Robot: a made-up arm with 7 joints.
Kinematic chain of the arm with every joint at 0, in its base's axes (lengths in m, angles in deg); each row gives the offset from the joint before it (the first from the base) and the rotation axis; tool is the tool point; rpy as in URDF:
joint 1: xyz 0 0 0.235 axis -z
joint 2: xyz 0 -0.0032 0.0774 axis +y
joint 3: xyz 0 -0.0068 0.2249 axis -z
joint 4: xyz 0 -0.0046 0.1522 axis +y
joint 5: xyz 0 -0.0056 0.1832 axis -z
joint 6: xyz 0 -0.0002 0.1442 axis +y
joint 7: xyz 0 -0.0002 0.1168 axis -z
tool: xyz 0 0 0 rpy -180 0 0
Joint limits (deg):
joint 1: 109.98..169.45
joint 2: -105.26..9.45
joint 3: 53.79..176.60
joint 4: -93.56..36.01
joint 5: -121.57..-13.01
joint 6: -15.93..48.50
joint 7: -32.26..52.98
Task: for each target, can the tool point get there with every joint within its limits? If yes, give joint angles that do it. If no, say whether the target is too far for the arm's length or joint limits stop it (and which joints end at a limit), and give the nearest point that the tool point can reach.
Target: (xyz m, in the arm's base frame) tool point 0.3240 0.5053 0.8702
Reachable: yes | joints 126.49 -42.82 136.52 8.24 -92.06 -4.63 -14.12
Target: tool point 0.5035 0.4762 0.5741
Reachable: yes | joints 126.39 -93.04 149.77 -47.11 -100.36 23.18 -9.62
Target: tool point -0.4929 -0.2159 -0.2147
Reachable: no: joint limits stop it (at a limit: joint 2, joint 4, joint 5, joint 6) | nearest point -0.4135 -0.1811 0.5481 | short by 0.768 m
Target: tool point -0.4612 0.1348 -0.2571
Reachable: no: joint limits stop it (at a limit: joint 1, joint 2, joint 4, joint 5, joint 6) | nearest point -0.0007 0.6062 -0.0865 | short by 0.681 m
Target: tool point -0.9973 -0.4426 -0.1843
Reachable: no: too far | nearest point -0.4412 -0.1958 0.5553 | short by 0.958 m
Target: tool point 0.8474 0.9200 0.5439
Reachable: no: too far | nearest point 0.5473 0.5942 0.4619 | short by 0.450 m
